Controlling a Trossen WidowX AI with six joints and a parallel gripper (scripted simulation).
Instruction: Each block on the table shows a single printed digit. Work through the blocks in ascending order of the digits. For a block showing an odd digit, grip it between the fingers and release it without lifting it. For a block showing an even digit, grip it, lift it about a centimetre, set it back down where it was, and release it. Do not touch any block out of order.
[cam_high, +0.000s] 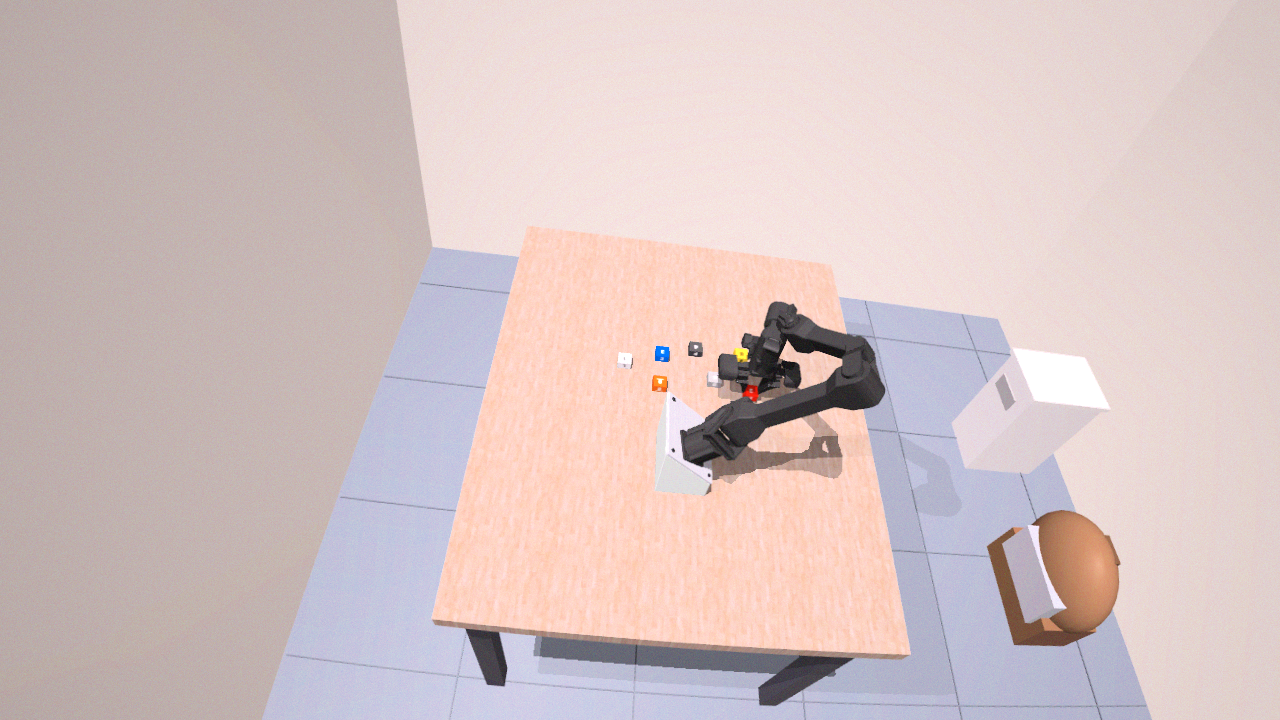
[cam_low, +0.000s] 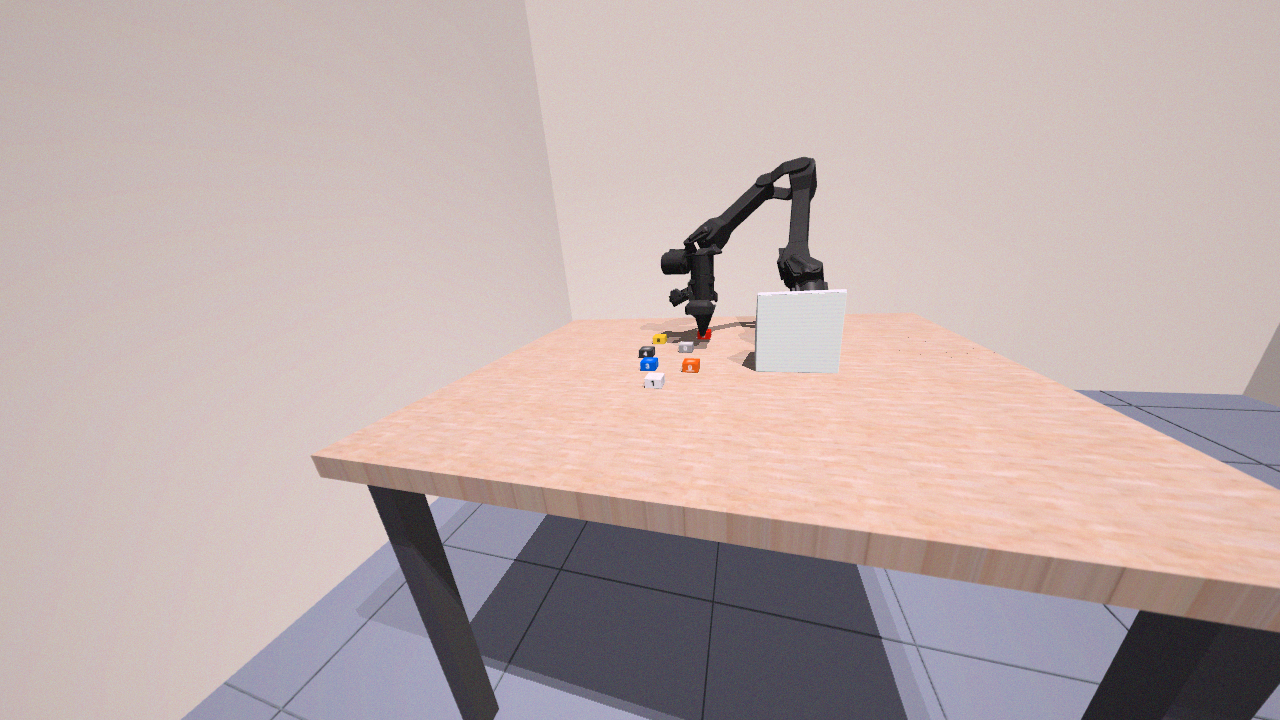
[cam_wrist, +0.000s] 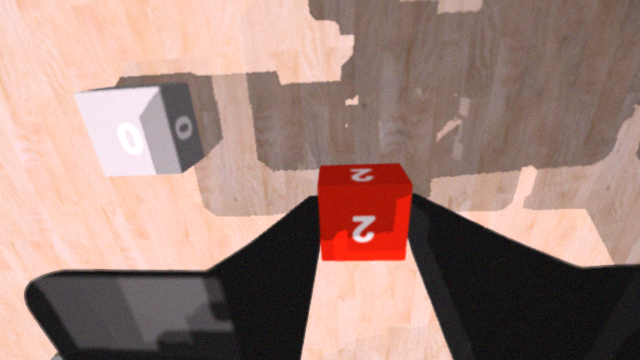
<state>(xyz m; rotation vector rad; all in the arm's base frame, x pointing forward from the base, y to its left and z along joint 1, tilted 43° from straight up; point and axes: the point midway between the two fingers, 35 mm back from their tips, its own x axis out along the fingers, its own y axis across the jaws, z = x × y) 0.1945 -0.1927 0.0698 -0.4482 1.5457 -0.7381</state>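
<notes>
Now: the blue block 3 20 cm to the left of my gripper tip, 12 cm ahead of it and 1 cm below it. Round my gripper tip: grey block 0 (8 cm to the left, 4 cm ahead, 1 cm below); then yellow block (12 cm ahead, 1 cm below); then red block marked 2 (right at my gripper tip).
</notes>
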